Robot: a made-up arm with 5 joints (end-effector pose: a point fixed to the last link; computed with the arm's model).
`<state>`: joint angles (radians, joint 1 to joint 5).
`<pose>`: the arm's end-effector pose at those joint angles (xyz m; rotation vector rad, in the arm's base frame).
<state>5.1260 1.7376 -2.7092 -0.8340 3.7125</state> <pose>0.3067 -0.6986 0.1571 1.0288 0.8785 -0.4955</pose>
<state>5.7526 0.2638 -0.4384 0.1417 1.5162</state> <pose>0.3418 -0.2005 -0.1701 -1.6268 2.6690 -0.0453</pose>
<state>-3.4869 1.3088 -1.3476 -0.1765 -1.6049</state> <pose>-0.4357 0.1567 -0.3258 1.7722 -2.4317 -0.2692</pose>
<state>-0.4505 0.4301 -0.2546 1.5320 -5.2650</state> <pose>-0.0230 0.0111 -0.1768 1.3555 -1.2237 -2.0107</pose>
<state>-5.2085 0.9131 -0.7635 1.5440 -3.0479</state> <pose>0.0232 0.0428 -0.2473 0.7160 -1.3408 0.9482</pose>
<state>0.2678 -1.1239 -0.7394 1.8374 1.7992</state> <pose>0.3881 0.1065 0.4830 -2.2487 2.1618 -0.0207</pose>
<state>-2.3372 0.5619 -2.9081 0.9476 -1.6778</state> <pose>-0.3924 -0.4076 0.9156 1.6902 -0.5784 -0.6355</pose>
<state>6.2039 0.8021 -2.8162 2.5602 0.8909</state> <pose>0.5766 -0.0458 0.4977 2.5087 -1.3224 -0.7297</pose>
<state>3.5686 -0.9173 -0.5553 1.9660 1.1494</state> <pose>-0.3680 -0.1674 0.2866 0.9725 2.5744 0.4914</pose>
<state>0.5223 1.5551 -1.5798 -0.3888 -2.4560</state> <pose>0.4110 0.2366 -0.3442 0.2269 2.7731 0.3314</pose>
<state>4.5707 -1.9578 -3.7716 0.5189 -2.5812</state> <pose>0.0599 0.4203 -0.4208 -1.9469 -0.9032 -0.6949</pose>
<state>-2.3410 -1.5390 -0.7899 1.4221 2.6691</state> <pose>-0.1940 -0.2000 0.7243 2.1731 1.6063 -1.2991</pose>
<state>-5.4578 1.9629 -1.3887 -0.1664 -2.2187</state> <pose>0.0227 0.0246 -0.4919 -0.1387 -2.8421 0.4513</pose>
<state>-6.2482 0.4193 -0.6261 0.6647 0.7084</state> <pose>0.3561 0.0125 -0.2178 2.7454 -0.9610 -0.6315</pose>
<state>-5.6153 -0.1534 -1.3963 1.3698 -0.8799</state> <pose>0.5011 0.3953 0.4335 2.2243 2.1737 0.2789</pose>
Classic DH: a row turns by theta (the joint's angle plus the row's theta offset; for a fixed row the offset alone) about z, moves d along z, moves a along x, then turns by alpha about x. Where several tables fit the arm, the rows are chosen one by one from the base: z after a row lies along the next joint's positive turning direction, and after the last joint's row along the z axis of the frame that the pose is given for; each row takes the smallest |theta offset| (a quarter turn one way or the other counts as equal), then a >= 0, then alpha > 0; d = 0 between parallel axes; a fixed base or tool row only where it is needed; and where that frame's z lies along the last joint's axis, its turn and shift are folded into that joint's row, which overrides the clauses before.
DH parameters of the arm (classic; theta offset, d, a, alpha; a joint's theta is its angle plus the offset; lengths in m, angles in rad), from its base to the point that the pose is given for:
joint 1: 0 0.264 0 -1.5708
joint 2: -1.3867 0 0.1912 0
joint 3: -0.406 0 -0.5044 0
joint 4: -1.3489 0 -0.114 1.5708
joint 5: 3.1416 0.145 0 0

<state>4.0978 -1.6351 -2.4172 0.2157 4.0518</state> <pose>0.4769 0.6757 0.5392 -0.7425 -0.0171 -1.2205</pose>
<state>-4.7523 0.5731 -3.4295 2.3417 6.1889</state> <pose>0.0133 0.3336 0.8363 -1.8920 -1.9978 -0.5452</pose>
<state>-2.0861 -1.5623 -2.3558 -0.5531 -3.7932</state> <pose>0.3842 0.6785 0.4977 -1.1599 -1.3298 -2.2055</pose>
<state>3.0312 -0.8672 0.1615 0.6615 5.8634</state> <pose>-0.4008 0.0444 -0.0300 0.4775 -3.0619 -0.0180</pose>
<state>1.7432 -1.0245 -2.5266 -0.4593 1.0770</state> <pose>0.1071 -0.6152 0.8053 0.8244 0.2852 -0.3008</pose>
